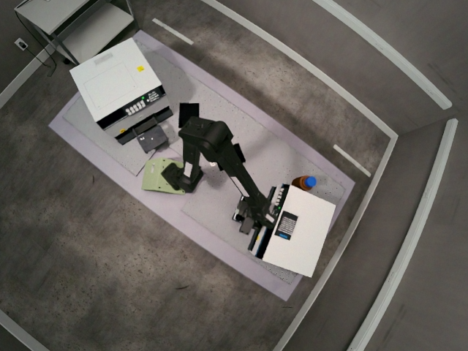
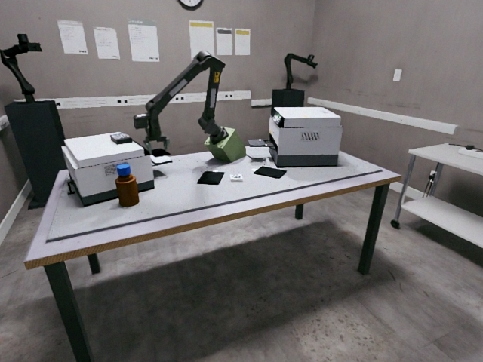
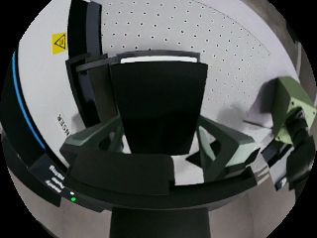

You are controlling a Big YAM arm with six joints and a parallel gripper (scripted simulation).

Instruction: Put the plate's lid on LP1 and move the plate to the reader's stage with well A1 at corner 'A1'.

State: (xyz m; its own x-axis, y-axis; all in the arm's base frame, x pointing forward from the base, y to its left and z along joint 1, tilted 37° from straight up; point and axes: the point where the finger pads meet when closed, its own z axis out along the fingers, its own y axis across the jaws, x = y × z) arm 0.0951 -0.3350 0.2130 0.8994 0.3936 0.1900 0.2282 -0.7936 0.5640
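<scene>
Right now the white well plate is 3 cm below my hand. From my hand the other things lie so: black pad: 25 cm to the left, 20 cm ahead, 12 cm below; white label: 53 cm to the left, 17 cm ahead, 13 cm below; brown capped bottle: 33 cm ahead, 18 cm to the right, 1 cm below.
</scene>
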